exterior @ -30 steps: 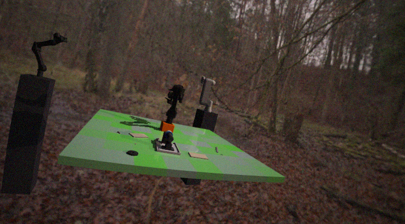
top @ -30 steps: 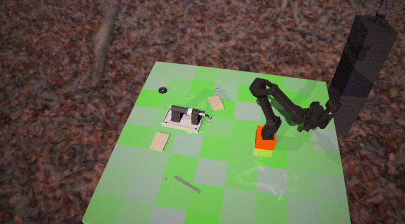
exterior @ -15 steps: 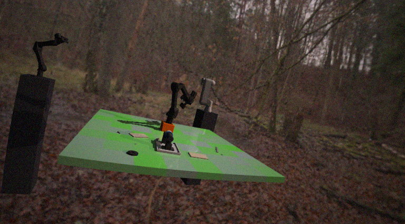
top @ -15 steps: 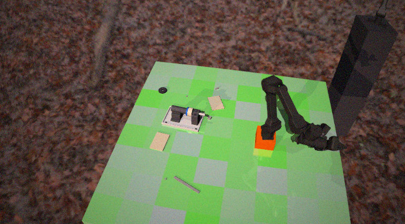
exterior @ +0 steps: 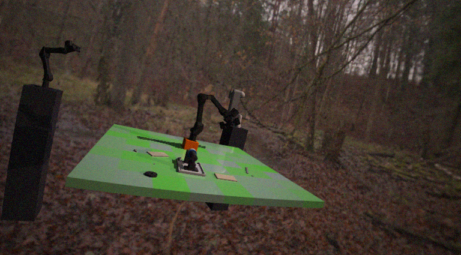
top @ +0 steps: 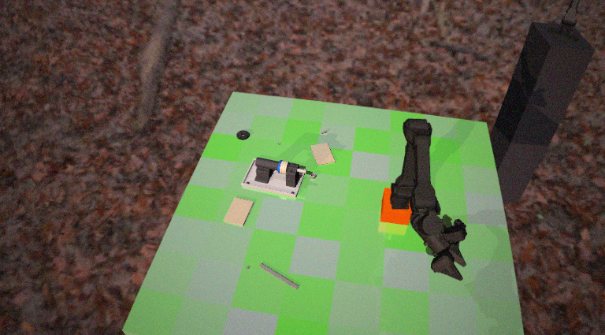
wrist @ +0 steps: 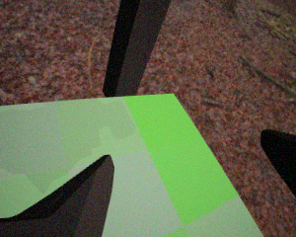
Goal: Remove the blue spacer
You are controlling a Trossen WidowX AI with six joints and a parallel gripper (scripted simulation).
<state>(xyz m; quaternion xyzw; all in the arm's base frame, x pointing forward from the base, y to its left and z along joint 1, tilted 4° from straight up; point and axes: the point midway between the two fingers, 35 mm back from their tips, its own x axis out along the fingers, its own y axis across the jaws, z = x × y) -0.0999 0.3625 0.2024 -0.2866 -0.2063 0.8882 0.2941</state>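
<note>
My gripper tip is 560 mm short of the tan spacer, 550 mm to the left of it and 160 mm above it. The rest, counted from my gripper tip: grey bar 560 mm ahead, 230 mm below, 110 mm to the right; blue spacer 580 mm ahead, 560 mm to the right, 160 mm below; black disc 820 mm to the right, 770 mm ahead, 230 mm below.
</note>
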